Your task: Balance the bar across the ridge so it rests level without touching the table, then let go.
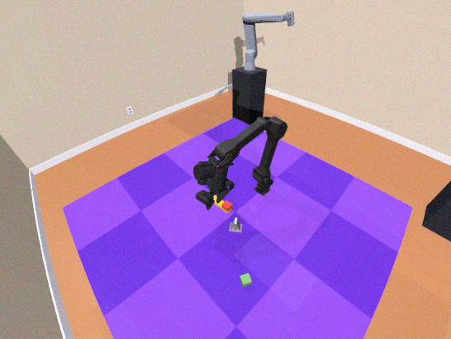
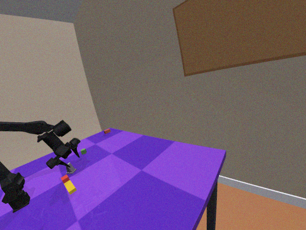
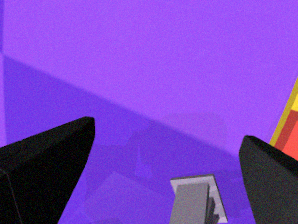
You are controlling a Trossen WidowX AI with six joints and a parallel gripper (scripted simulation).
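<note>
Right now the yellow bar is 8 cm behind my gripper tip, 7 cm below it and 2 cm to the right of it. From my gripper tip the other things lie so: small red block: 54 cm to the left, 45 cm ahead, 7 cm below; green cube: 29 cm to the left, 10 cm ahead, 7 cm below.
</note>
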